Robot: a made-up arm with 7 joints. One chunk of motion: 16 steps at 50 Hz.
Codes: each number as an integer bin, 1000 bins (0 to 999) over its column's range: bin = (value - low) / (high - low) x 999, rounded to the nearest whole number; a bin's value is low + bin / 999 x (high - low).
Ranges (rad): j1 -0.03..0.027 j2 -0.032..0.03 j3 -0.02..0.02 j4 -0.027..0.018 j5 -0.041..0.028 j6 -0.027..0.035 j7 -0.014..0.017
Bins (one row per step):
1: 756 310 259 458 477 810 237
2: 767 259 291 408 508 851 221
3: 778 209 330 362 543 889 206
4: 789 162 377 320 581 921 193
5: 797 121 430 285 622 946 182
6: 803 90 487 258 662 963 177
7: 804 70 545 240 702 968 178
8: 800 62 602 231 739 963 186
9: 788 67 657 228 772 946 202
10: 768 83 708 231 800 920 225
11: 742 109 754 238 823 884 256
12: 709 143 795 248 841 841 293
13: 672 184 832 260 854 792 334
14: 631 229 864 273 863 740 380
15: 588 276 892 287 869 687 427
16: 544 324 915 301 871 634 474
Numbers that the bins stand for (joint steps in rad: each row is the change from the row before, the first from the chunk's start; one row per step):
1: 0.01314 -0.01276 -0.00963 -0.00637 -0.00805 0.02327 -0.00665
2: 0.01376 -0.01593 -0.00835 -0.00862 -0.00591 0.02581 -0.00714
3: 0.01439 -0.01903 -0.00679 -0.01069 -0.00350 0.02817 -0.00761
4: 0.01502 -0.02195 -0.00490 -0.01259 -0.00087 0.03016 -0.00801
5: 0.01547 -0.02449 -0.00278 -0.01416 0.00196 0.03171 -0.00835
6: 0.01582 -0.02641 -0.00050 -0.01538 0.00472 0.03277 -0.00851
7: 0.01587 -0.02766 0.00182 -0.01619 0.00749 0.03308 -0.00848
8: 0.01565 -0.02815 0.00410 -0.01659 0.01004 0.03277 -0.00823
9: 0.01496 -0.02784 0.00631 -0.01673 0.01232 0.03171 -0.00773
10: 0.01382 -0.02685 0.00835 -0.01659 0.01426 0.03010 -0.00702
11: 0.01234 -0.02524 0.01019 -0.01628 0.01584 0.02786 -0.00606
12: 0.01045 -0.02313 0.01183 -0.01583 0.01709 0.02519 -0.00491
13: 0.00834 -0.02058 0.01331 -0.01529 0.01798 0.02215 -0.00364
14: 0.00600 -0.01779 0.01459 -0.01470 0.01861 0.01893 -0.00221
15: 0.00355 -0.01487 0.01572 -0.01407 0.01902 0.01564 -0.00075
16: 0.00104 -0.01189 0.01664 -0.01344 0.01916 0.01235 0.00071

